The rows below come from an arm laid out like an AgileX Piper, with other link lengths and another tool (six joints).
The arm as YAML. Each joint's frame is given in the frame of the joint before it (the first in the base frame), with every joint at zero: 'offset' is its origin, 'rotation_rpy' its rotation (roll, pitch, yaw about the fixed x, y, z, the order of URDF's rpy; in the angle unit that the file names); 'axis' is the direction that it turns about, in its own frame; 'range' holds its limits. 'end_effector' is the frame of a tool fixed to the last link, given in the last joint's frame.
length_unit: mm
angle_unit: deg
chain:
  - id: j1
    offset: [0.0, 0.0, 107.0]
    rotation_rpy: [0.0, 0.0, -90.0]
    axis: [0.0, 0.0, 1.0]
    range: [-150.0, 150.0]
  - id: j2
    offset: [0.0, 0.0, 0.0]
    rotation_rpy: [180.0, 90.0, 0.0]
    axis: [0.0, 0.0, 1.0]
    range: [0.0, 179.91]
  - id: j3
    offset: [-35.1, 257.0, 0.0]
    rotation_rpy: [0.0, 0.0, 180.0]
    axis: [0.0, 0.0, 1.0]
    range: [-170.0, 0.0]
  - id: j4
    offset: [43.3, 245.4, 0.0]
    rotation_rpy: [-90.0, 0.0, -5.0]
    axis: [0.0, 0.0, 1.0]
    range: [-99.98, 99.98]
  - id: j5
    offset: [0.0, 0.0, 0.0]
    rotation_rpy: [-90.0, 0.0, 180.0]
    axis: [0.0, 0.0, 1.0]
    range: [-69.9, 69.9]
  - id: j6
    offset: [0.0, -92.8, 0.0]
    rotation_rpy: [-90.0, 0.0, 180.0]
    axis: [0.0, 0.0, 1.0]
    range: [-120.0, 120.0]
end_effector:
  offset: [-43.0, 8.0, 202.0]
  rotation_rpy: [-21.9, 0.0, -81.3]
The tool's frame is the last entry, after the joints.
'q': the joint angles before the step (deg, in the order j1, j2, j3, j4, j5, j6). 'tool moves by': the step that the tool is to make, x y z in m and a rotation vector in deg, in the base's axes. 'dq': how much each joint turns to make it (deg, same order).
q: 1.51, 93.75, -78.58, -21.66, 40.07, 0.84
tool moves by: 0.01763, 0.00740, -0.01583, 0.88, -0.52, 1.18
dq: 0.01, 3.46, -0.58, 0.59, -3.67, 0.03
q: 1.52, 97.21, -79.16, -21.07, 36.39, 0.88
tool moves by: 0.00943, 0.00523, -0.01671, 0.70, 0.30, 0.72
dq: 0.00, 2.68, 0.01, 0.45, -2.56, 0.07
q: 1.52, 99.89, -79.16, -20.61, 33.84, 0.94
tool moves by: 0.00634, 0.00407, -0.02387, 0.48, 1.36, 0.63
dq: 0.00, 3.38, 0.01, 0.30, -2.17, 0.00
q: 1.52, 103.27, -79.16, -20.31, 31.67, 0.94
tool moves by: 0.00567, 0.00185, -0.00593, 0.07, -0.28, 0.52
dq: 0.00, 1.21, -0.11, -0.12, -1.47, 0.00
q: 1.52, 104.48, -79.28, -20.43, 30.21, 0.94
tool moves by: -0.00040, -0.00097, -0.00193, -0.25, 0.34, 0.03
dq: 0.00, 0.29, -0.10, -0.22, 0.17, -0.02
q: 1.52, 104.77, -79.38, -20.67, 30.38, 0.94
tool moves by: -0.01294, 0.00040, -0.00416, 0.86, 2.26, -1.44
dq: 0.11, -0.50, 0.00, 1.19, 2.96, 0.24
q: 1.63, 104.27, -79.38, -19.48, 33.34, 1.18
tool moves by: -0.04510, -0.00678, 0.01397, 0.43, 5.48, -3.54
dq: 0.01, -4.84, 0.13, 1.87, 10.67, -0.31
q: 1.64, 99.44, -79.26, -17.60, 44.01, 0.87
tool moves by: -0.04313, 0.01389, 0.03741, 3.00, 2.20, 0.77
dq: -0.13, -8.54, 0.05, 6.39, 9.91, -5.37
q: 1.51, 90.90, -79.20, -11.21, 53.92, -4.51
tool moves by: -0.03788, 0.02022, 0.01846, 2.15, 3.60, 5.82
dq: 0.00, -5.58, 0.00, 6.35, 8.21, -8.46
